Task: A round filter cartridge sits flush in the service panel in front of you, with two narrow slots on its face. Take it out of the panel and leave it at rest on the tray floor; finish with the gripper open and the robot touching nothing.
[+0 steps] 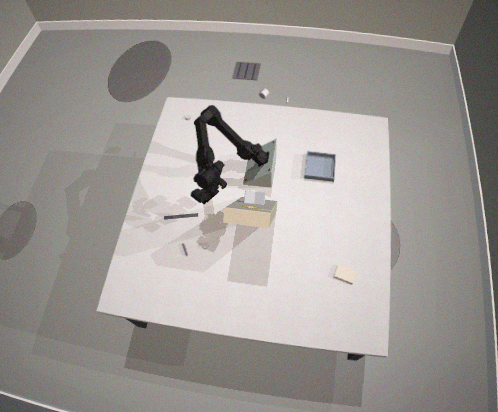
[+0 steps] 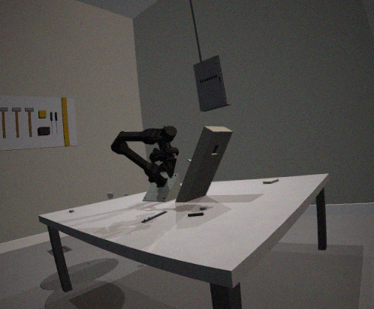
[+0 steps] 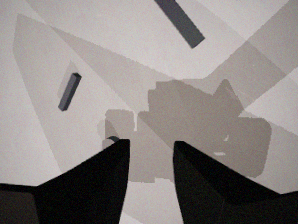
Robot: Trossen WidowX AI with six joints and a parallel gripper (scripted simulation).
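My gripper tip is 220 mm to the right of the round filter cartridge, 120 mm below it and 80 mm short of it. Also, from my gripper tip: blue-grey tray 510 mm to the left, 350 mm behind, 140 mm below; then short dark piece 180 mm ahead, 140 mm below, 80 mm to the right; then tan block 660 mm to the left, 210 mm ahead, 140 mm below.
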